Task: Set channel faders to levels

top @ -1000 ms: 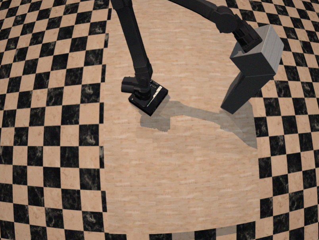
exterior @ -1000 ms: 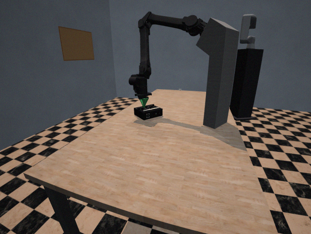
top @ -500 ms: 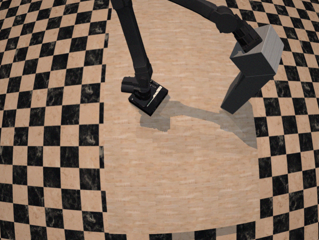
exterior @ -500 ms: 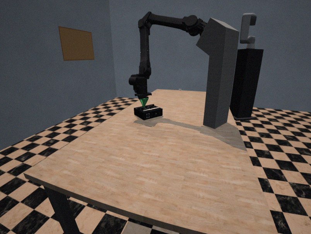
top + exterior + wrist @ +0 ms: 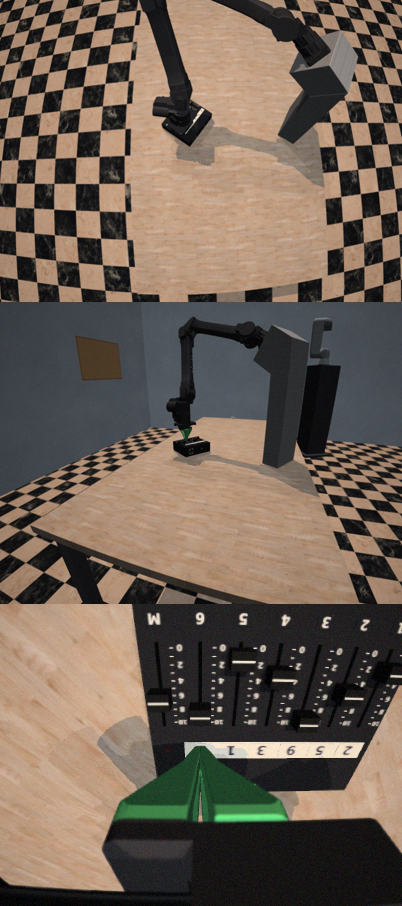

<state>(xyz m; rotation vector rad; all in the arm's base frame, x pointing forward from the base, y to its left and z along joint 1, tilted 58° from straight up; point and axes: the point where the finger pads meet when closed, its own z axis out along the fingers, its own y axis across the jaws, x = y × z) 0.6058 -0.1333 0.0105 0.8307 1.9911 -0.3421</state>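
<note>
The channel 6 fader cap lies 10 mm ahead of my hand, 20 mm to the right of it and 20 mm below it. From my hand the other things lie so: master fader cap: 30 mm ahead, 20 mm to the right, 20 mm below; channel 4 fader cap: 20 mm behind, 60 mm to the right, 20 mm below; channel 5 fader cap: 60 mm to the right, 20 mm below.
</note>
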